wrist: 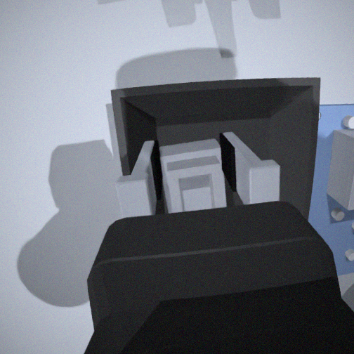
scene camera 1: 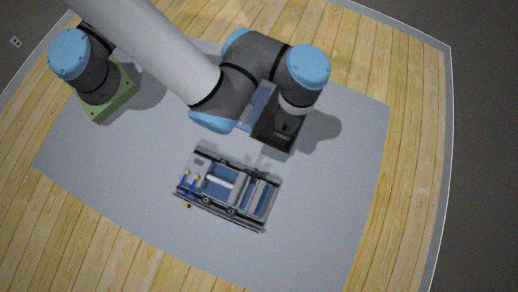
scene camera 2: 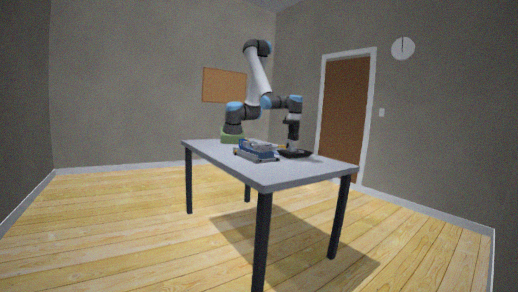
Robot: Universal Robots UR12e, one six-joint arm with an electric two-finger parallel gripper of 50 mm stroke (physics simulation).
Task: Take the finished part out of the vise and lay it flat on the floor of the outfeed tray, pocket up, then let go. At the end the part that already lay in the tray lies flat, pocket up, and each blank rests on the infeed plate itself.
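Observation:
My gripper is shut on the grey finished part, whose pocket faces the wrist camera. It is low, inside the outline of the black outfeed tray. Whether the part touches the tray floor is hidden. The part that lay in the tray cannot be made out behind the gripper and held part. The vise shows no part between its jaws. The blue infeed plate lies beside the tray, with one grey blank on it in the wrist view.
Several small pegs stand on the infeed plate. A yellow block shows behind the vise, near the tray. Blue hoses with yellow ends stick up at the vise's end. The arm covers much of the infeed plate in scene camera 1.

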